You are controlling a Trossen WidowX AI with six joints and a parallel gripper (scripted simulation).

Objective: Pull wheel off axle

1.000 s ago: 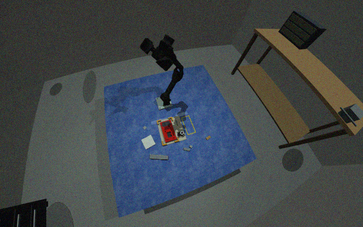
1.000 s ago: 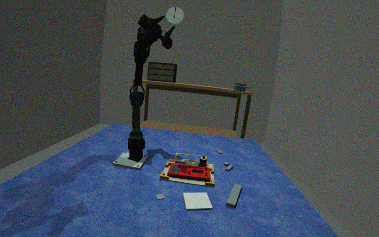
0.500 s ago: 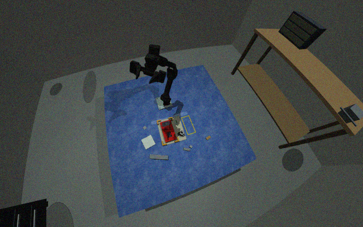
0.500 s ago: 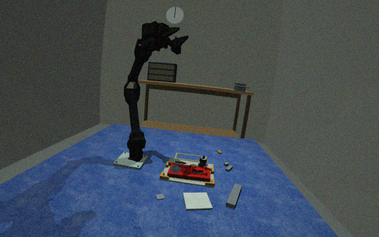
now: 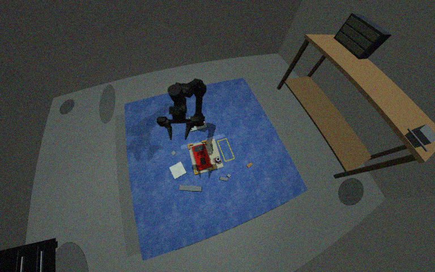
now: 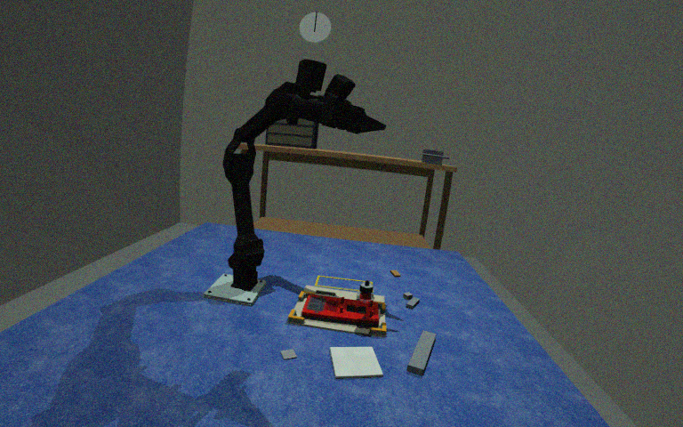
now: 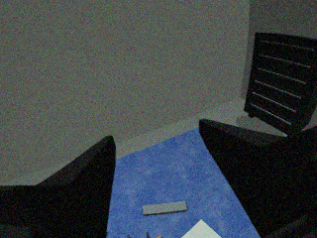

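Now: gripper tip 10 mm short of the dark round wheel, 220 mm to the right of it and 460 mm above it. The rest, counted from my gripper tip: axle: 10 mm ahead, 220 mm to the left, 460 mm below; white square plate: 10 mm ahead, 100 mm to the right, 490 mm below; grey bar: 160 mm ahead, 30 mm to the right, 490 mm below.
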